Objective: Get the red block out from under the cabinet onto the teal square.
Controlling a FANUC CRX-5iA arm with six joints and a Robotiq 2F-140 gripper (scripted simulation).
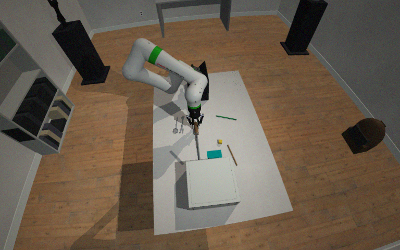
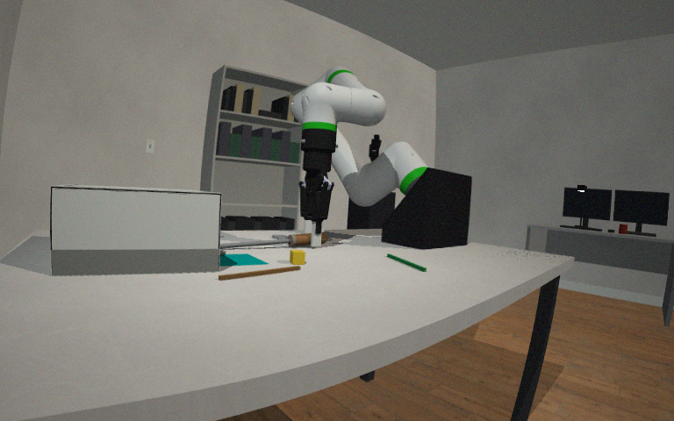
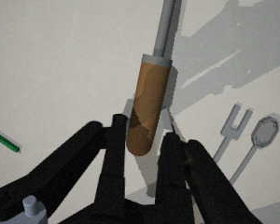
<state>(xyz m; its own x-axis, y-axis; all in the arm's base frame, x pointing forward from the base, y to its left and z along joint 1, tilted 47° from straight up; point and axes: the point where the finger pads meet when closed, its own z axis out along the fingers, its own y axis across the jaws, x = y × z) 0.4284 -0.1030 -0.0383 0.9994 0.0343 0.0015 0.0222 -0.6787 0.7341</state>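
Now: hand 270 mm short of the teal square, 120 mm to the right of it and 40 mm above it. From my hand the other things lie so: tool (140 mm ahead, 40 mm to the left, 20 mm below); green stick (80 mm behind, 260 mm to the left, 30 mm below); yellow cube (150 mm ahead, 180 mm to the left, 30 mm below).
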